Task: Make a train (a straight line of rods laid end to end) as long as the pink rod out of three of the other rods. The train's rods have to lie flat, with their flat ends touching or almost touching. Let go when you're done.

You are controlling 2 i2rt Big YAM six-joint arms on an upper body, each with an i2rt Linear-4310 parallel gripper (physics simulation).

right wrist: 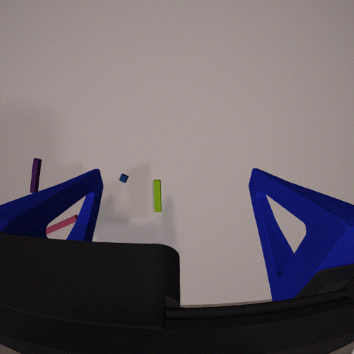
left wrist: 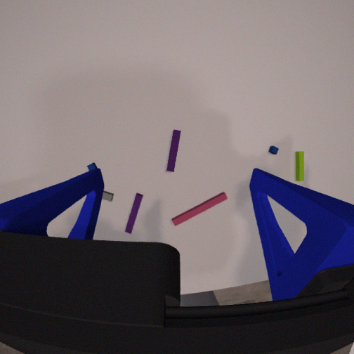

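The pink rod (left wrist: 199, 209) (right wrist: 63, 224) lies slanted on the table. One purple rod (left wrist: 173, 151) (right wrist: 35, 175) lies beyond it, and another purple rod (left wrist: 134, 213) lies to its left in the left wrist view. A lime green rod (left wrist: 299, 166) (right wrist: 157, 196) lies at the right in the left wrist view. A grey rod (left wrist: 108, 196) is partly hidden by a left gripper finger. All lie apart. My left gripper (left wrist: 176, 176) is open and empty, above the rods. My right gripper (right wrist: 175, 176) is open and empty, above the table, with the green rod low between its fingers in view.
A small blue cube (left wrist: 273, 150) (right wrist: 123, 178) lies left of the green rod. Another small blue piece (left wrist: 92, 166) shows behind the left gripper's finger. The near edge of the white table (left wrist: 210, 95) (right wrist: 210, 100) shows low in the left wrist view.
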